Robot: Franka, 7 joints.
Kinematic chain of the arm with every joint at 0, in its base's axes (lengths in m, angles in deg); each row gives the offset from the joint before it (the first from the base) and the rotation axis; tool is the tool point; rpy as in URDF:
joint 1: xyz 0 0 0.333 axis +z
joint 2: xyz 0 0 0 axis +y
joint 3: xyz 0 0 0.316 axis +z
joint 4: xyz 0.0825 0 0 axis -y
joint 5: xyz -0.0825 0 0.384 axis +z
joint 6: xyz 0 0 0 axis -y
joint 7: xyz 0.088 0 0 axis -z
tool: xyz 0 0 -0.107 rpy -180 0 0
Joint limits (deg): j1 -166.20..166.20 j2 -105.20..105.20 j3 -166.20..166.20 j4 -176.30..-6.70 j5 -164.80..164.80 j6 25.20..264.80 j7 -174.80..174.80
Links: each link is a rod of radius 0.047 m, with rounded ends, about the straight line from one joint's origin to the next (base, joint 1, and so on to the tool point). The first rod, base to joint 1, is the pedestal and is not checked.
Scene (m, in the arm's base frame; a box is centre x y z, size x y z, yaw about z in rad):
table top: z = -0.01
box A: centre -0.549 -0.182 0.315 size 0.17 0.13 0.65 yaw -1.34
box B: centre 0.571 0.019 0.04 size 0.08 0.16 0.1 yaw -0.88
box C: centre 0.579 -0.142 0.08 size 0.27 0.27 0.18 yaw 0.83
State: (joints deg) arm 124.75 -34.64 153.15 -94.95 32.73 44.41 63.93
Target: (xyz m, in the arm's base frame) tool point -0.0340 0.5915 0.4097
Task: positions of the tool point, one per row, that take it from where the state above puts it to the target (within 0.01 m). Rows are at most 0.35 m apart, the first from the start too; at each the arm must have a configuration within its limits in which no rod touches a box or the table.
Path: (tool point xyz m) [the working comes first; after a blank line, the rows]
Joints at the target: 46.92 36.95 54.59 -84.82 8.62 68.66 63.93
Straight joint move there: touches box A.

1: -0.0392 -0.5719 0.3804
2: -0.2738 -0.5461 0.5032
3: -0.4641 -0.4035 0.6499
4: -0.5490 -0.1820 0.8021
5: -0.5184 0.1199 0.8056
6: -0.3960 0.3771 0.7299
7: -0.2180 0.5415 0.5888
8: -0.0340 0.5915 0.4097

